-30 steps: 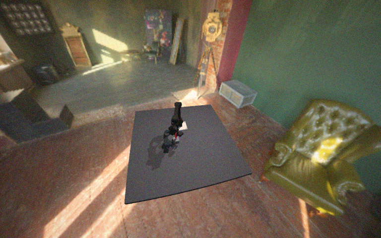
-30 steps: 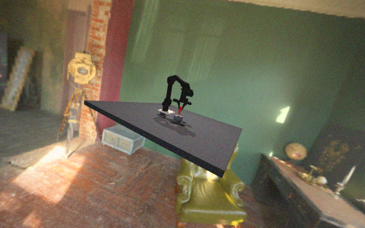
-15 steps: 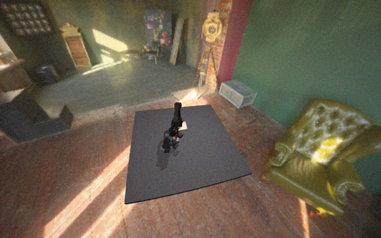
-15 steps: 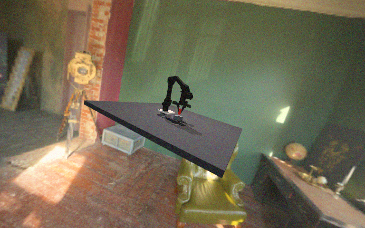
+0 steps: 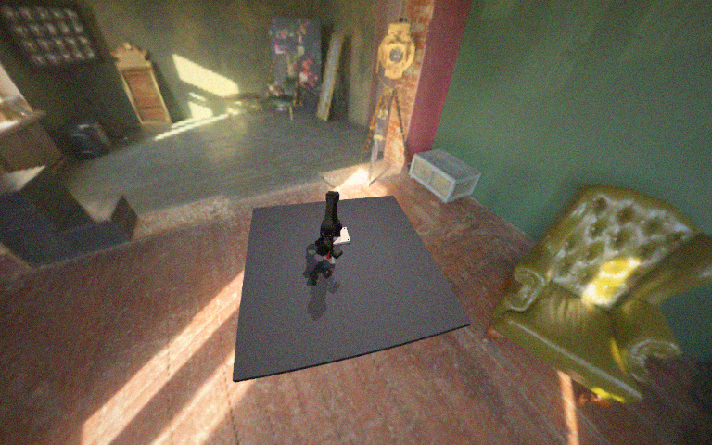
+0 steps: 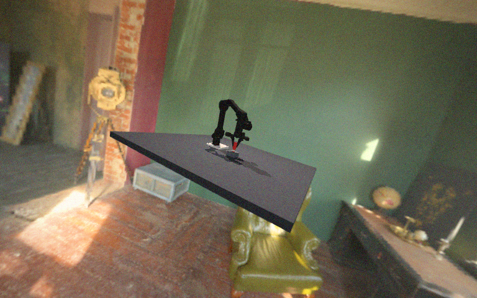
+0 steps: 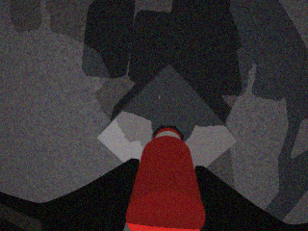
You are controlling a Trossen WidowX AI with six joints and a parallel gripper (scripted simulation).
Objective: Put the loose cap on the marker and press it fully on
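My gripper tip is now 1 cm below the red cap. From my gripper tip the other things lie so: holder block: 6 cm below.
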